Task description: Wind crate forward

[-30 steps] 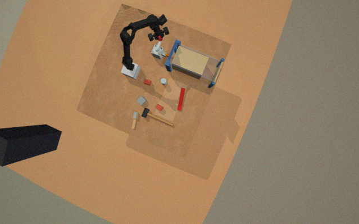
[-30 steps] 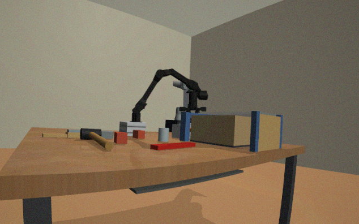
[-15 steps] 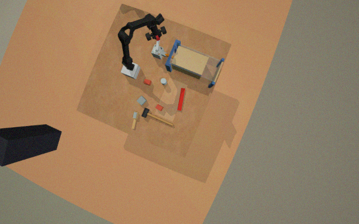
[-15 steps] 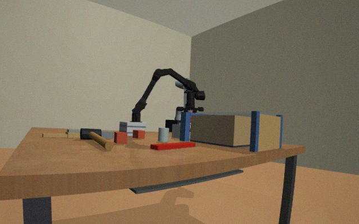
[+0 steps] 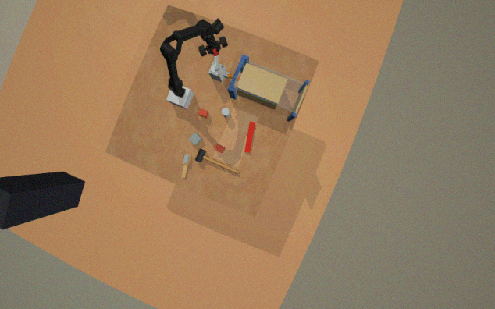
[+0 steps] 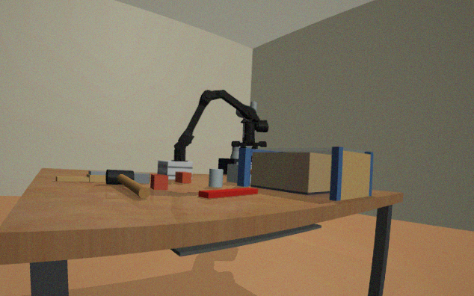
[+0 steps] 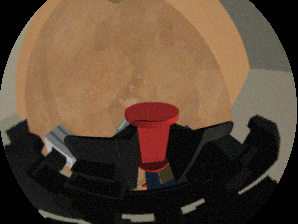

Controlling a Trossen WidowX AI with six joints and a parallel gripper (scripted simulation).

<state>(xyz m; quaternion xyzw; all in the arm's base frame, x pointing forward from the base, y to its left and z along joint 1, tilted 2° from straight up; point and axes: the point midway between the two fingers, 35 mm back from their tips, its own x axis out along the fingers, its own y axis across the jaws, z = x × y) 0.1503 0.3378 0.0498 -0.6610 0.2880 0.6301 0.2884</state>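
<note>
My gripper tip is 10 mm short of the winch handle, 30 mm to the left of it and 10 mm above it. Also, from my gripper tip: red knob: 20 mm above; clear-panelled cubby: 440 mm ahead, 100 mm to the right; grey hand winch: 20 mm ahead, 100 mm to the right, 80 mm below.
</note>
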